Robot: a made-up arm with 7 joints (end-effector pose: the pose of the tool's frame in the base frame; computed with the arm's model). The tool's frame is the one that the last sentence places. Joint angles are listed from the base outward.
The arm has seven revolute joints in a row. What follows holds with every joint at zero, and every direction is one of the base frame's.
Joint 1 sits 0.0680 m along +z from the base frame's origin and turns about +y.
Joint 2 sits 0.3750 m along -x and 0.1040 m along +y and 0.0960 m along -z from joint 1 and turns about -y.
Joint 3 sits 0.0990 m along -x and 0.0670 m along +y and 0.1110 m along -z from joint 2 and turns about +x.
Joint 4 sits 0.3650 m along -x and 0.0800 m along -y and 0.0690 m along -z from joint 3 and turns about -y.
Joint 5 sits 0.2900 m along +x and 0.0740 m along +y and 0.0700 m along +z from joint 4 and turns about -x.
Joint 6 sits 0.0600 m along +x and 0.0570 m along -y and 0.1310 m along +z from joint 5 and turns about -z.
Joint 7 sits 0.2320 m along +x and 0.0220 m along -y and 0.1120 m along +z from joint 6 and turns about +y.
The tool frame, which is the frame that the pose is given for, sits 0.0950 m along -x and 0.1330 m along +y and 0.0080 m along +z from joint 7; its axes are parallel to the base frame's.
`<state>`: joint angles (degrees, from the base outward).
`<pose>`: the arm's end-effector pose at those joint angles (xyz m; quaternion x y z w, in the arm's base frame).
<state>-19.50 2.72 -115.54 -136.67 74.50 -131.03 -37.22</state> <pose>-0.7212 -0.1593 -0.4696 0.6128 0.4636 -0.2465 0.5906</pose>
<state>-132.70 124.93 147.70 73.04 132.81 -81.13 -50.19</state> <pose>0.1716 0.0610 0.1503 0.3120 0.6264 -0.3116 0.6428</pose>
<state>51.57 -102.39 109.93 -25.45 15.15 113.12 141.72</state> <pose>-0.5388 0.0847 0.7058 -0.2618 0.2740 0.4740 0.7948</pose>
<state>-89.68 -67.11 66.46 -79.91 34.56 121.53 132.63</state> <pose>0.3286 0.3517 -0.5790 0.3373 0.8690 -0.3337 0.1401</pose>
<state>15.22 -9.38 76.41 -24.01 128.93 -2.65 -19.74</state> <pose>-0.4802 0.5607 0.0333 -0.3174 0.0014 0.3703 0.8730</pose>
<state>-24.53 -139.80 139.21 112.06 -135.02 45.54 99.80</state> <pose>-0.7046 -0.1243 0.4926 0.6828 -0.1853 0.0390 0.7056</pose>
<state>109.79 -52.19 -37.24 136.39 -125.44 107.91 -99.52</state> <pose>0.6116 0.4562 0.4644 0.0727 0.5745 -0.4126 0.7031</pose>
